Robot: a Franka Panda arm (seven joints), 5 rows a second.
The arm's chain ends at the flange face. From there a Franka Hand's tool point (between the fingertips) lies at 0.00 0.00 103.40 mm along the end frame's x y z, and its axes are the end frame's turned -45 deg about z.
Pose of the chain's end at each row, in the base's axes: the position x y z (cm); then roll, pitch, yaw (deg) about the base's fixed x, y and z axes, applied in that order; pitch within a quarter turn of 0, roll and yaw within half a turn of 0:
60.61 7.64 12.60 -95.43 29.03 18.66
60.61 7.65 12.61 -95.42 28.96 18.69
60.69 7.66 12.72 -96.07 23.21 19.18
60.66 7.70 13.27 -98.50 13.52 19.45
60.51 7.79 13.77 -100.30 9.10 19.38
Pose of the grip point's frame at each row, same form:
56.87 17.24 11.74 -94.93 -15.80 22.65
56.86 17.25 11.76 -94.93 -15.88 22.67
56.90 17.23 11.72 -96.00 -21.57 23.79
56.92 17.22 11.78 -99.65 -30.97 26.45
56.86 17.29 11.94 -102.46 -35.11 28.27

